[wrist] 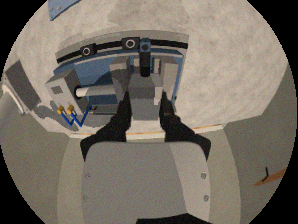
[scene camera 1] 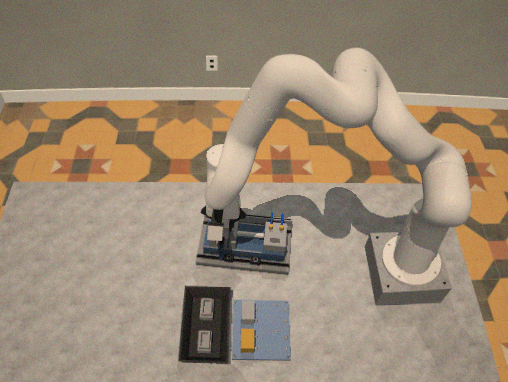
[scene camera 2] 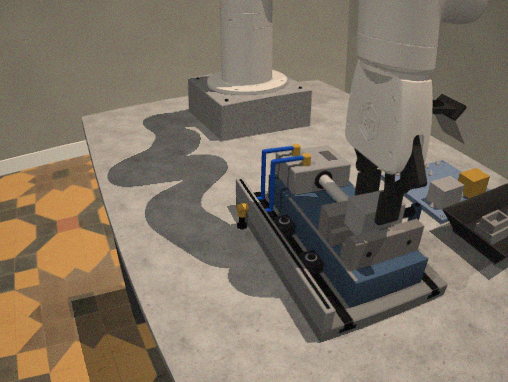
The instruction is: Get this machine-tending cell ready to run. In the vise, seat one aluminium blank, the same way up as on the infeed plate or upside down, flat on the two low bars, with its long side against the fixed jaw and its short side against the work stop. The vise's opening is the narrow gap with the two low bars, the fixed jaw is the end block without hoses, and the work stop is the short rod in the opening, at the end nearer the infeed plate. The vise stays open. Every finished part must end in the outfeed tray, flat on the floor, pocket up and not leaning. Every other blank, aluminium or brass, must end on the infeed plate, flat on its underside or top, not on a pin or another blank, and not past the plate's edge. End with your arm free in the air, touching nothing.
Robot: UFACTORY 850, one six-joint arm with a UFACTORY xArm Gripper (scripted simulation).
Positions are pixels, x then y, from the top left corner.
Labels:
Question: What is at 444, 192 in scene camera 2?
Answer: An aluminium blank.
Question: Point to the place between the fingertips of my gripper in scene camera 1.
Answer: At 223, 226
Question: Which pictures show my gripper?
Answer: The wrist view, scene camera 1 and scene camera 2: all of them.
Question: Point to a vise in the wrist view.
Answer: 97, 72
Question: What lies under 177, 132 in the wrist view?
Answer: My gripper.

